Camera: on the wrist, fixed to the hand. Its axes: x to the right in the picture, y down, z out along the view.
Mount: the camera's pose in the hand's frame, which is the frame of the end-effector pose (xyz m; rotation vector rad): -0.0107 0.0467 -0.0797 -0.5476 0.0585 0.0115
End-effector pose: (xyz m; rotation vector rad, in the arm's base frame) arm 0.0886 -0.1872 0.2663 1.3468 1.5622 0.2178
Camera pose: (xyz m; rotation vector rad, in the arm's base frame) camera 0.0560 -0.1432 0.3415 0.9226 1.4043 0.6465
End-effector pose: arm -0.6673 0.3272 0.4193 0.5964 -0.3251 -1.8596
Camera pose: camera -0.5839 0.3252 0.3783 0.2681 0.2189 -1.8103
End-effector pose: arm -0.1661 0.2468 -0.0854 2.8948 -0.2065 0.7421
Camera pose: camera -0.2204 0.2160 -0.0165 2.3530 -0.3563 0.6467
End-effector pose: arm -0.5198 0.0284 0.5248 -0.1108 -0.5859 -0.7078
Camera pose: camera -0.4590 0.0472 0.4570 -0.5991 -0.3226 -0.8435
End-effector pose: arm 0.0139 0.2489 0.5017 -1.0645 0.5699 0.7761
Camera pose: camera -0.0333 0.1852 0.4531 -1.5913 0.4193 0.9405
